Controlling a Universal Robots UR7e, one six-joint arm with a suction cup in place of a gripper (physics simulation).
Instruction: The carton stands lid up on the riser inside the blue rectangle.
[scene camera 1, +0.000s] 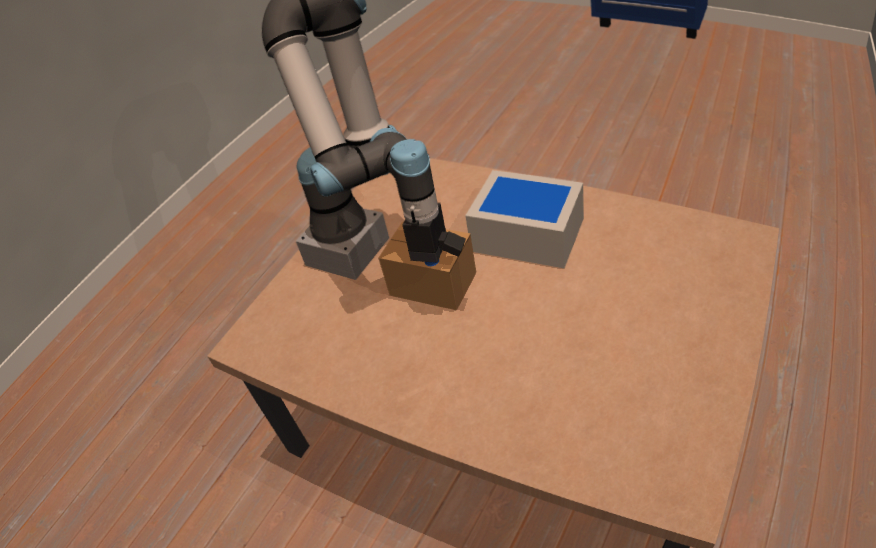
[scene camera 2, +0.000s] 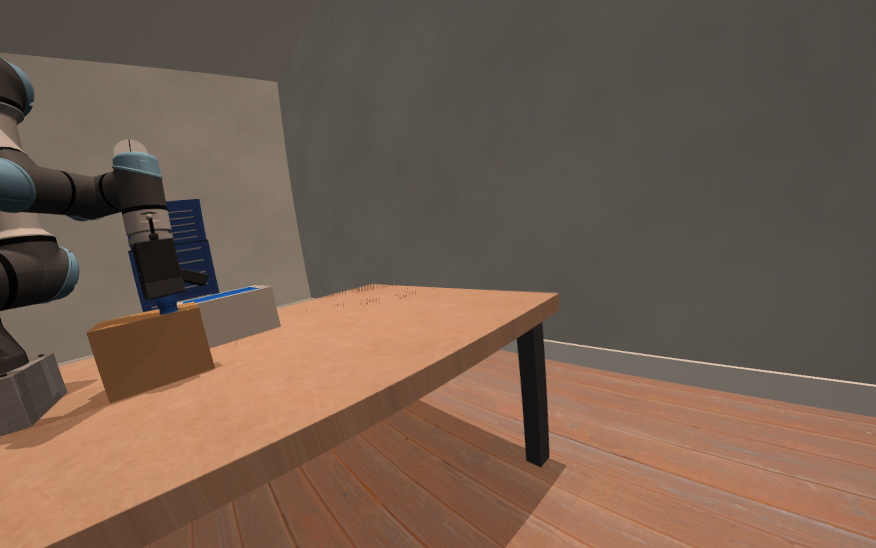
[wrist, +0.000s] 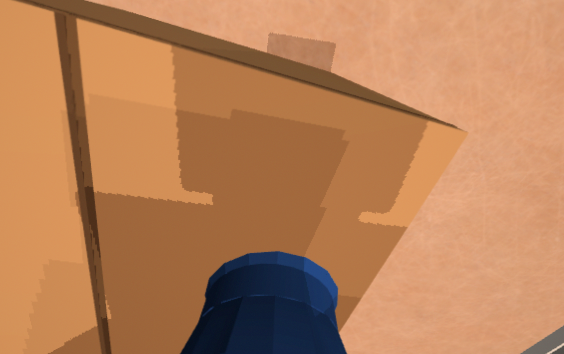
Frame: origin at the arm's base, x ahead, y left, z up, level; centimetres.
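Seen in the pictures: hand, tool point: (scene camera 1: 432, 265) (scene camera 2: 171, 319) (wrist: 274, 258); arm's base, link origin: (scene camera 1: 338, 225).
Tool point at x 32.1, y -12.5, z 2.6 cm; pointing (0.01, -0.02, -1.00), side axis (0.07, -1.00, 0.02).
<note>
Offsets run from my tool point to a thing's top centre. Level surfaces: height alone.
The brown carton @(dx -3.6, dy +4.7, dz +1.9 cm) (scene camera 1: 426, 283) (scene camera 2: 149, 353) (wrist: 259, 159) stands lid up on the table @(dz -11.6 cm) (scene camera 1: 545, 383), between the robot base and the riser. Its lid seam @(dx -3.5, dy +4.5, dz +1.5 cm) (wrist: 80, 152) shows at the left of the wrist view. My blue suction cup (scene camera 1: 429, 261) (scene camera 2: 166, 308) (wrist: 271, 274) sits straight down on the lid, right of the seam, and holds the carton. The carton's underside is at or barely above the table top; I cannot tell which. The grey riser @(dx +14.9, dy +27.3, dz +0.4 cm) (scene camera 1: 515, 238) (scene camera 2: 240, 315) with the blue rectangle @(dx +14.9, dy +27.3, dz +0.4 cm) (scene camera 1: 525, 198) (scene camera 2: 219, 294) on top stands to the carton's right, with nothing on it.
The arm's grey base block (scene camera 1: 343, 247) stands close to the carton's left. A blue cabinet (scene camera 1: 648, 10) (scene camera 2: 193, 236) stands on the floor far behind the table. The table's edges lie well away from the carton to the front and right.
</note>
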